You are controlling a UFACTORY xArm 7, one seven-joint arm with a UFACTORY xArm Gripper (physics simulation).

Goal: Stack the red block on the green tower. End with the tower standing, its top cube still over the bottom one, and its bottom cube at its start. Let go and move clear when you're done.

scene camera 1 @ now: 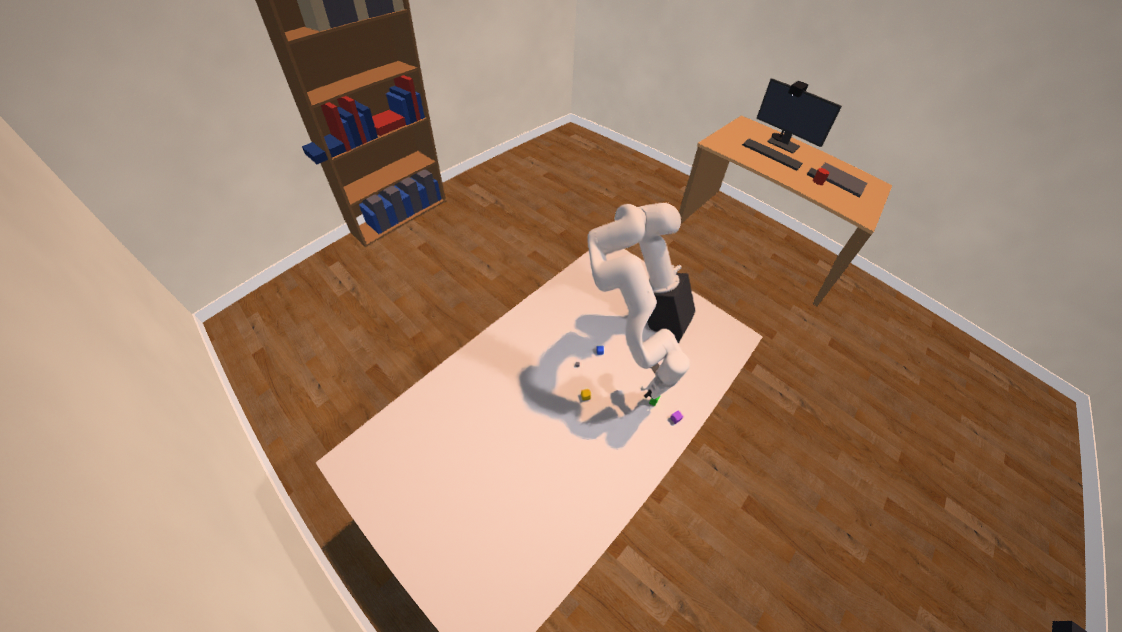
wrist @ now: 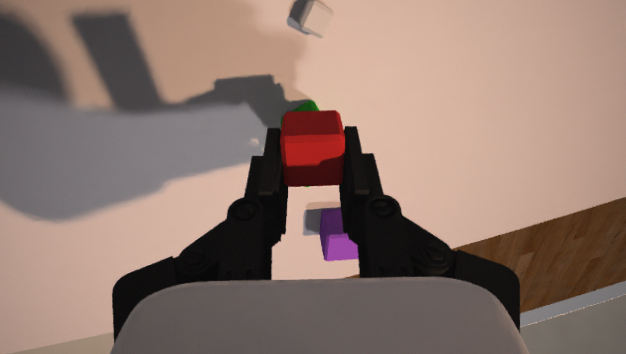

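Where they show: gripper, between the fingertips: [wrist: 312, 150]; arm's base, origin of its link: [scene camera 1: 663, 283].
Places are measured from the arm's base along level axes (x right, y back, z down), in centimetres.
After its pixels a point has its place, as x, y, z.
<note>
My gripper [scene camera 1: 649, 395] {-27.5, -29.9, 14.1} [wrist: 312, 150] {-27.5, -29.9, 14.1} is shut on the red block [wrist: 313, 150] {-26.0, -30.0, 11.8}, which sits level between the two black fingertips in the wrist view. The red block cannot be made out in the scene view. The green tower [scene camera 1: 654, 401] [wrist: 308, 106] stands on the pale mat beneath the gripper. In the wrist view the red block hides most of the tower; a green corner shows beyond the block and a thin green sliver below it. Whether the red block touches the tower cannot be told.
A purple block [scene camera 1: 676, 416] {-38.8, -28.9, 16.7} [wrist: 340, 242] {-37.9, -28.5, 16.6} lies close to the tower, near the mat's edge. A light grey block [wrist: 316, 19] {-22.5, -28.7, 18.4} lies on the other side in the wrist view. A yellow block [scene camera 1: 585, 394] {-11.8, -48.6, 16.8}, a blue block [scene camera 1: 599, 350] {-0.6, -31.9, 17.3} and a small dark block [scene camera 1: 577, 364] {0.3, -42.2, 18.4} lie farther off.
</note>
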